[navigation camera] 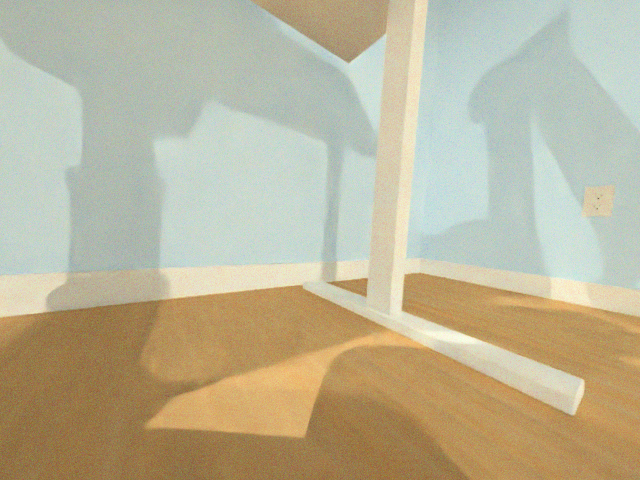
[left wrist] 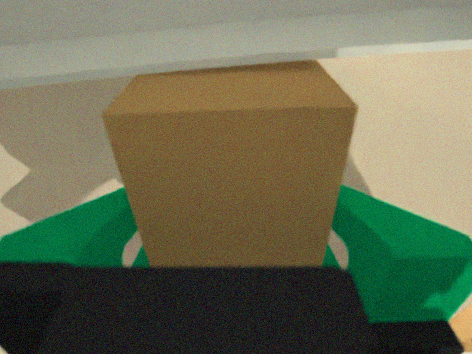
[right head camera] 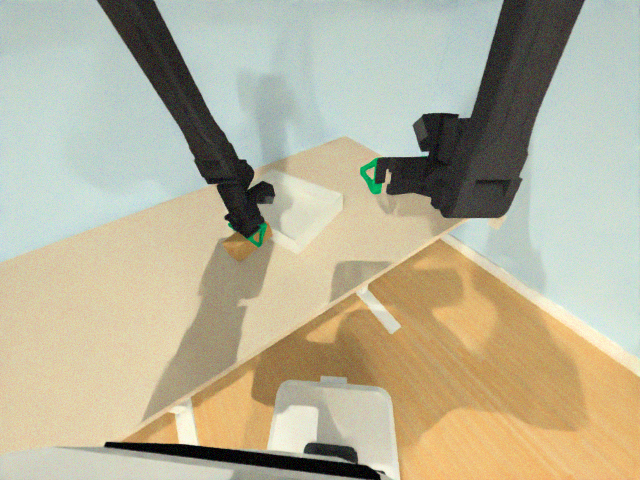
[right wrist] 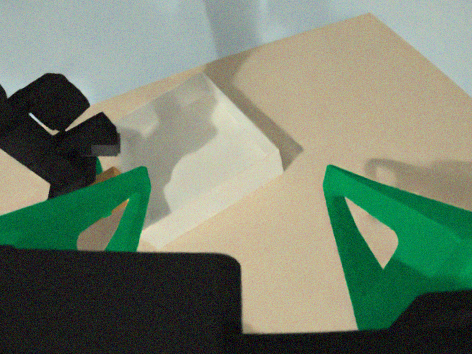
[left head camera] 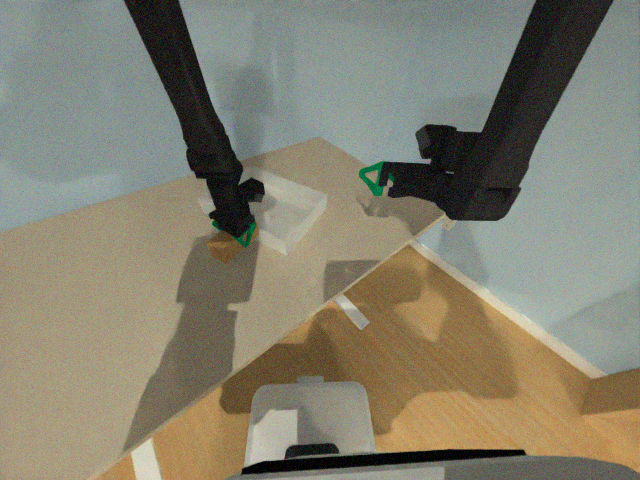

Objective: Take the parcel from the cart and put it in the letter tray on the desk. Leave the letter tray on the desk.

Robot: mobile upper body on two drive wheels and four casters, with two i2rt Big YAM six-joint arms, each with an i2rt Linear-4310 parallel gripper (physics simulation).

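Frame: origin at the left arm's base, x right, y back, z down, level; millimetres.
Where they show: left gripper, fingertip midpoint: (right head camera: 254, 241) (left head camera: 239, 241); right gripper, fingertip midpoint: (right head camera: 377, 169) (right wrist: 236, 175) (left head camera: 373, 172).
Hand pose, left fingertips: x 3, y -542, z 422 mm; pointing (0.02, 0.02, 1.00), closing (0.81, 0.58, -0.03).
Observation:
Each offset is from my left fingertips to the top centre of the thing. "spot": to the spot under its first point. Level surfaces: height alone.
A brown box-shaped parcel {dx -7, dy +10, dz -52 mm} (left head camera: 223, 251) (right head camera: 238, 250) (left wrist: 230, 185) is held by my left gripper (left head camera: 235, 233) (right head camera: 249, 233) (left wrist: 235, 175), which is shut on it. The white letter tray {dx +54, dy -179, dz -25 mm} (left head camera: 308, 224) (right head camera: 321, 222) (left wrist: 200, 57) (right wrist: 220, 202) lies on the beige desk {dz +38 mm} (left head camera: 77, 310) (right head camera: 77, 310) (right wrist: 350, 100). The parcel is beside the tray's left corner in both head views, not inside it; its height above the desk is hard to tell. My right gripper (left head camera: 376, 178) (right wrist: 236, 175) is open and empty, to the right of the tray above the desk. The cart does not show.
The desk's front edge runs diagonally above a wooden floor {dz +988 mm} (left head camera: 465, 423) (navigation camera: 232, 413). A white desk leg {spot: dx +377, dy -380, dz +565 mm} (navigation camera: 395, 155) stands on a long foot (navigation camera: 491, 356). Pale blue walls (left head camera: 361, 77) (navigation camera: 232, 206) stand behind the desk and at the right. My light grey base (left head camera: 336, 403) shows below.

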